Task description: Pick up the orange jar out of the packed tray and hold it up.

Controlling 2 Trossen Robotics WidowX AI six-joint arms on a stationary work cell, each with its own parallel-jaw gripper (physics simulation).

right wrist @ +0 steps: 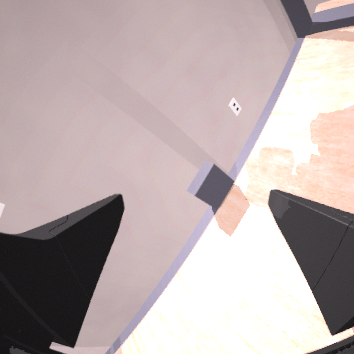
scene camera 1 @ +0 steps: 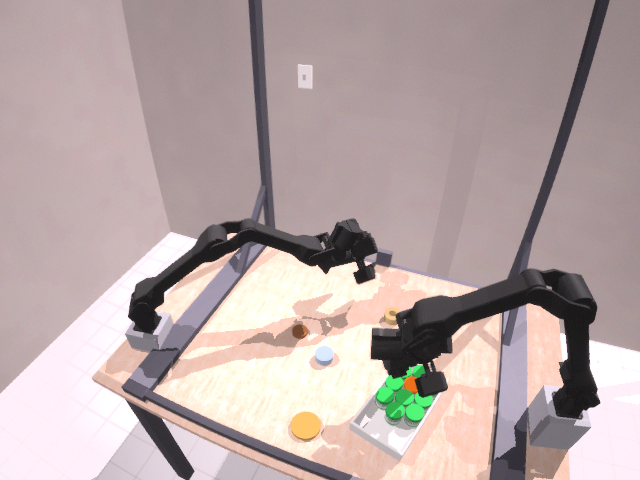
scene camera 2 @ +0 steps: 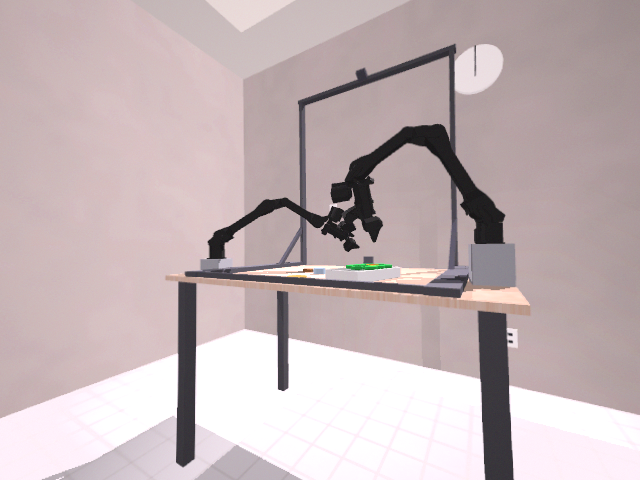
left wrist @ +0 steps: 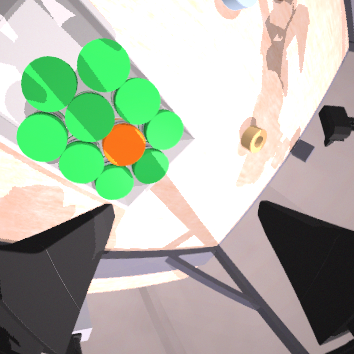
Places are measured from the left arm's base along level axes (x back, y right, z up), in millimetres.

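Pixels of known places: left gripper, fingertip midpoint: (scene camera 2: 371,236) (left wrist: 187,209); right gripper, fingertip midpoint: (right wrist: 196,199) (scene camera 2: 356,241) (left wrist: 342,145); left arm's base, origin of the base link: (scene camera 1: 567,405) (scene camera 2: 489,243); right arm's base, origin of the base link: (scene camera 1: 147,323) (scene camera 2: 216,258).
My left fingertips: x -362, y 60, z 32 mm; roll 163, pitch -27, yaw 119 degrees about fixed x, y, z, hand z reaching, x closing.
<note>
Ahead of a thing's pixels: the offset from my left fingertips to its middle.
The orange jar {dx +7, dy -11, dz -124 mm} (scene camera 1: 410,385) (left wrist: 124,145) stands upright in the white tray {dx -14, dy -57, dz -145 mm} (scene camera 1: 392,440) (scene camera 2: 361,275), with several green-lidded jars {dx -58, dy -54, dz -124 mm} (scene camera 1: 384,395) {dx -29, dy -91, dz -124 mm} (scene camera 2: 356,267) {dx +17, dy -88, dz -124 mm} (left wrist: 42,137) packed closely around it. In scene camera 1 a finger of my left gripper covers part of its lid. My left gripper (scene camera 1: 414,377) (left wrist: 187,209) is open and empty, pointing down, high above the tray in scene camera 2. In the left wrist view the orange lid lies up and left of the gap between its fingertips. My right gripper (scene camera 1: 344,269) (right wrist: 196,199) is open and empty, raised above the table's far side, away from the tray.
A tan ring {dx -68, dy +235, dz -136 mm} (scene camera 1: 387,318) (left wrist: 248,141) lies beyond the tray. A light blue disc {dx -232, dy +50, dz -136 mm} (scene camera 1: 324,354) (scene camera 2: 319,270), a brown round piece {dx -320, dy +121, dz -142 mm} (scene camera 1: 299,331) and a yellow-orange disc {dx -229, dy -158, dz -142 mm} (scene camera 1: 305,425) lie left of the tray in scene camera 1. Dark frame bars edge the table.
</note>
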